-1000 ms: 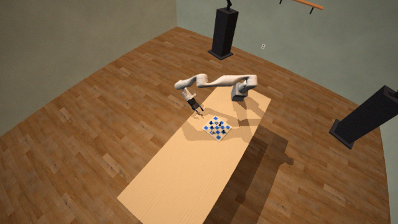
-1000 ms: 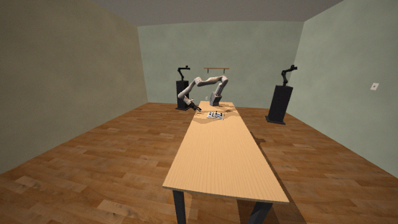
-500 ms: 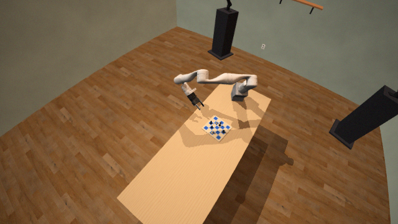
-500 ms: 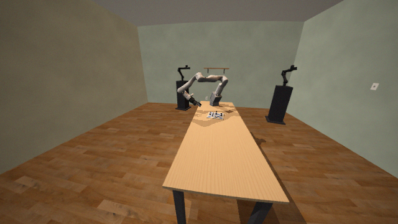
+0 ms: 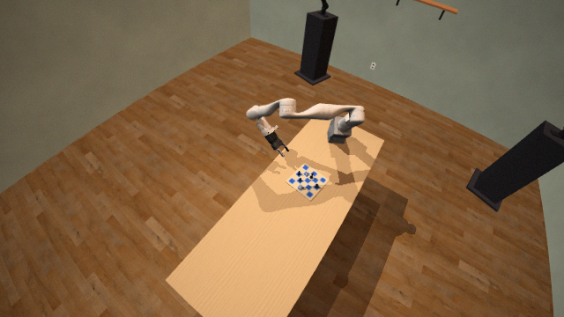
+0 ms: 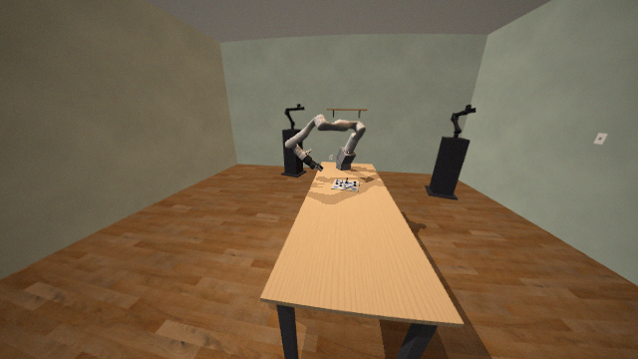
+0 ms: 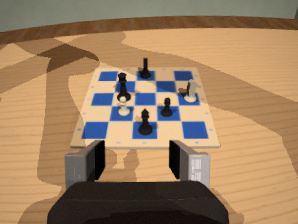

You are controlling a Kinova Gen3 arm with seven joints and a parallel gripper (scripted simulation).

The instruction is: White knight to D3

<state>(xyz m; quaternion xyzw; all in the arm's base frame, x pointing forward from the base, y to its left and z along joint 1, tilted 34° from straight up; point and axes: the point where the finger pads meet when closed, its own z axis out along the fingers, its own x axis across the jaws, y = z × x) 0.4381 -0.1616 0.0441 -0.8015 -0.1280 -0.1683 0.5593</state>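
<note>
The white knight lies 230 mm to the left of my hand, 110 mm below it and 50 mm ahead of it. Also, from my hand: chessboard 220 mm to the left, 120 mm below, 30 mm behind; round white piece 180 mm to the left, 110 mm below, 60 mm behind; black piece 220 mm to the left, 100 mm below, 70 mm behind.
</note>
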